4 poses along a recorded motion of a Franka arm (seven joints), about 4.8 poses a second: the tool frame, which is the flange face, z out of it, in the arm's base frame.
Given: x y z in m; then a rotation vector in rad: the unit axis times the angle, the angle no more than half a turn.
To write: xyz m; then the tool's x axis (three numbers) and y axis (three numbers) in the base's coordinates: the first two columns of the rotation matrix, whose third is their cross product. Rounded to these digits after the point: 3 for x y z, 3 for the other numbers.
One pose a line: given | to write
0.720 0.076 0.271 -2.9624 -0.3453 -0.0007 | 0.720 0.076 0.271 0.973 0.229 0.019 0.229 -0.961 -0.157
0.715 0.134 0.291 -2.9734 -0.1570 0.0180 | 0.715 0.134 0.291 0.994 0.106 -0.003 0.104 -0.981 -0.164
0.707 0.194 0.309 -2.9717 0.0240 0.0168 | 0.707 0.194 0.309 1.000 -0.015 -0.013 -0.017 -0.985 -0.169
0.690 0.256 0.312 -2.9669 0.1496 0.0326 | 0.690 0.256 0.312 0.995 -0.098 -0.030 -0.102 -0.980 -0.169
